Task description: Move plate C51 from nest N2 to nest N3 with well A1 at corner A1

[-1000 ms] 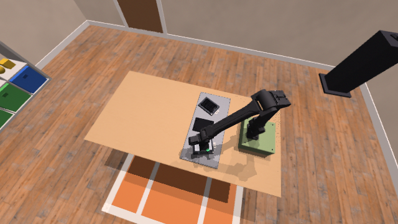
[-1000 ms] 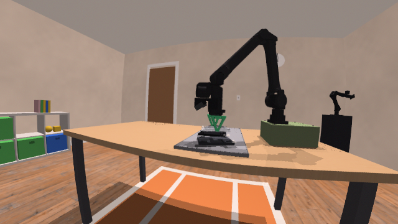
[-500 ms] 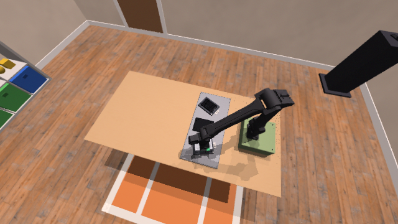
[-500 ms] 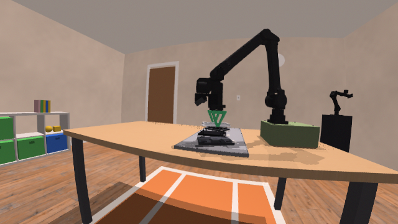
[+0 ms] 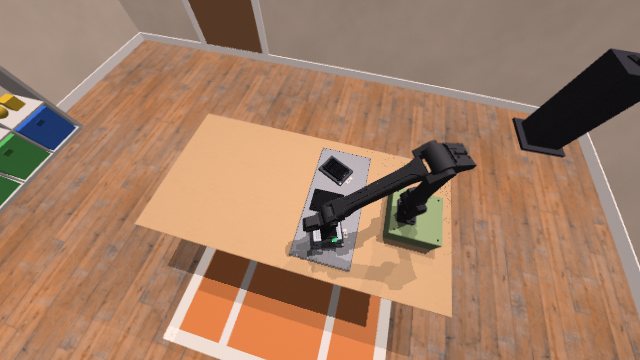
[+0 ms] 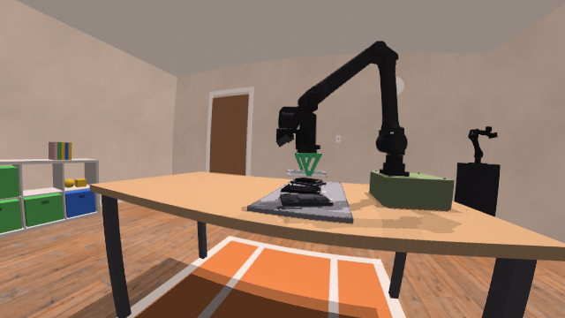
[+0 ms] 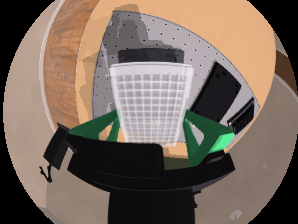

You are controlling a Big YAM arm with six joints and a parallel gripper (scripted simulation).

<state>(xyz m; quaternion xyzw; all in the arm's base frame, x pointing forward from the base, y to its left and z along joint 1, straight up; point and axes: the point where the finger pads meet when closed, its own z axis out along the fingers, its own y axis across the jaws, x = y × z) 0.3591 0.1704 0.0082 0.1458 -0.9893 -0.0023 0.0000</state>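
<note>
My hand is 17 cm to the left of the black nest, 9 cm above it and 3 cm short of it. Also, from my hand: white 96-well plate right at my hand; then dark plate 38 cm to the right, 8 cm below, 2 cm ahead.
</note>
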